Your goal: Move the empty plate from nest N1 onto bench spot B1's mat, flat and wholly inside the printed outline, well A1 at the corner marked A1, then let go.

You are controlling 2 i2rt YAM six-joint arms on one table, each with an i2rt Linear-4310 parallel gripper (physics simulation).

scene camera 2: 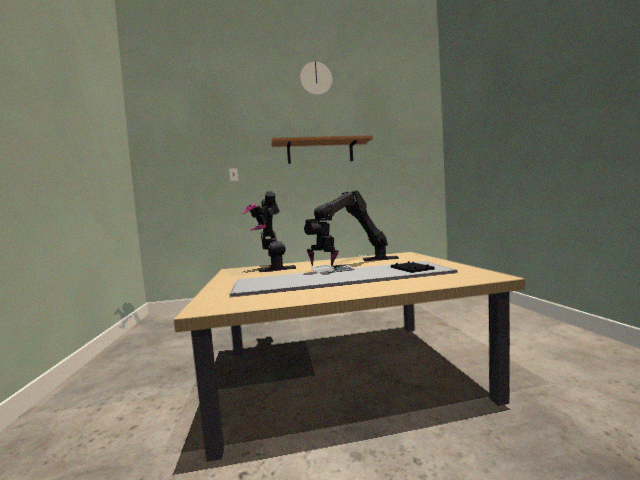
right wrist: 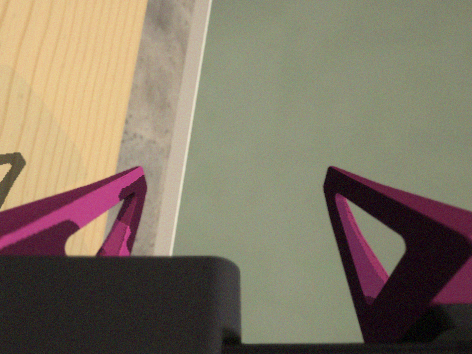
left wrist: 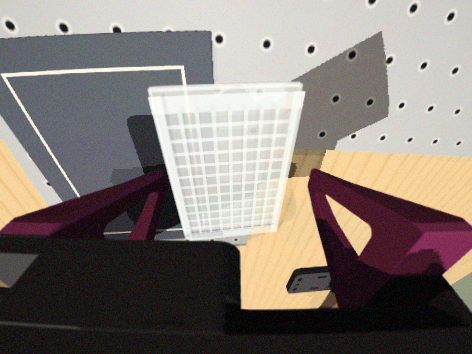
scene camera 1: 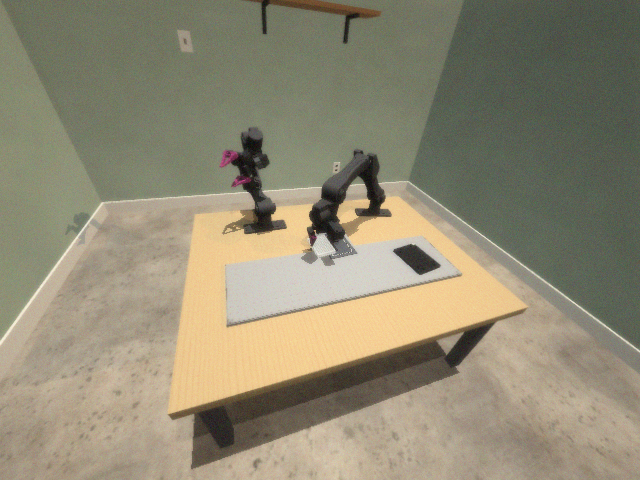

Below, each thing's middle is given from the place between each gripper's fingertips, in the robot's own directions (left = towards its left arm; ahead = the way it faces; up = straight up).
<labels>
I see the well plate [left wrist: 227,147] 220 mm ahead of my right hand, 340 mm to the left of it and 250 mm below it. Round my right hand: black pad [scene camera 1: 414,257]: 400 mm ahead, 720 mm to the left, 250 mm below.
The well plate lies 10 mm below my left hand and 10 mm behind it. Round my left hand: black pad (380 mm to the left, 170 mm ahead, 20 mm below).
</labels>
